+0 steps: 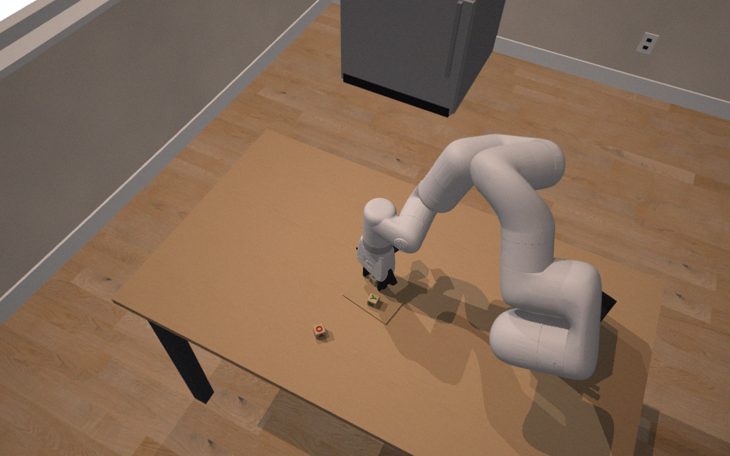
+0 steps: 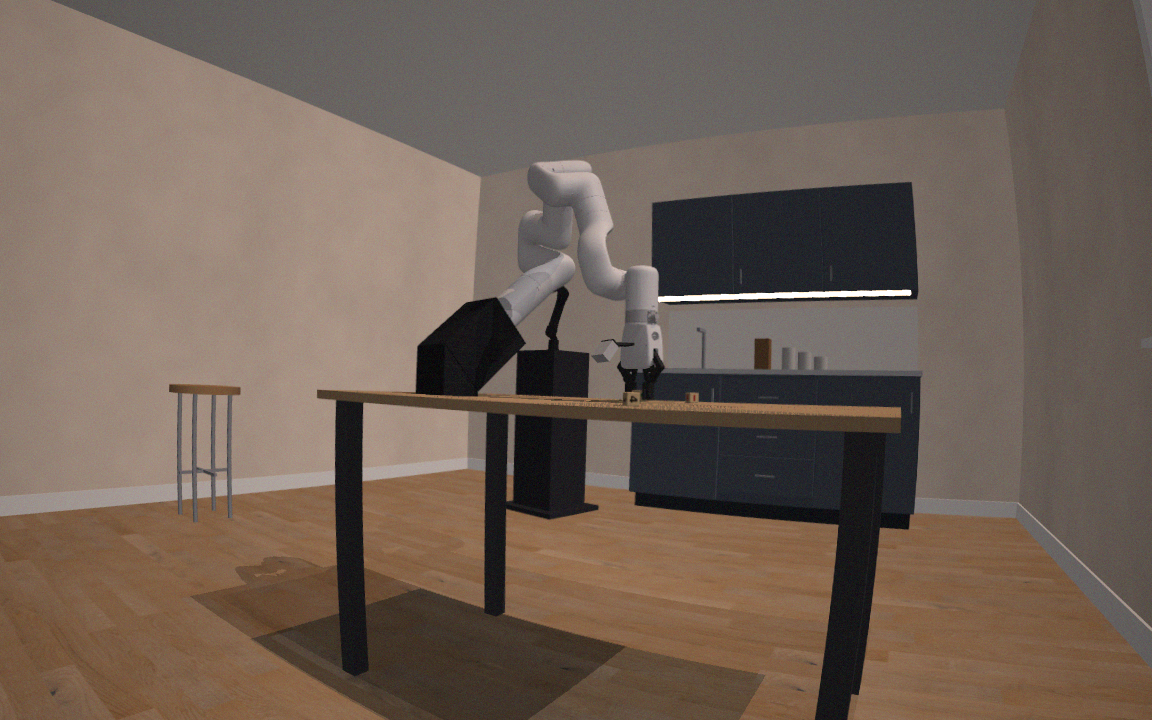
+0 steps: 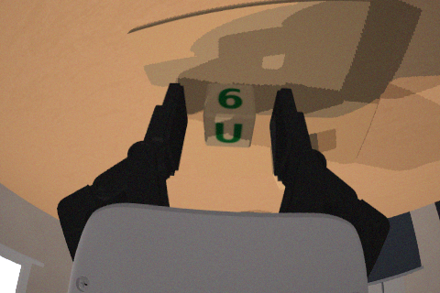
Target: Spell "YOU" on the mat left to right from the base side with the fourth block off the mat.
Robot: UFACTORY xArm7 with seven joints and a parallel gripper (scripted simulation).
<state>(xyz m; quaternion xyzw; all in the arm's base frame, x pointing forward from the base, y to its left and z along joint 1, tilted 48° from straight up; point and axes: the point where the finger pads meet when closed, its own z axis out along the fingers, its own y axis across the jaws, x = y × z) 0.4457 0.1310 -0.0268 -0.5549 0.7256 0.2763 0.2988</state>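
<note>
Now: the U block 1 cm below my hand. Also, from my hand: Y block 6 cm to the left, 4 cm behind, 1 cm below; mat 3 cm behind, 2 cm to the left, 2 cm below; O block 21 cm to the left, 2 cm ahead, 1 cm below.
</note>
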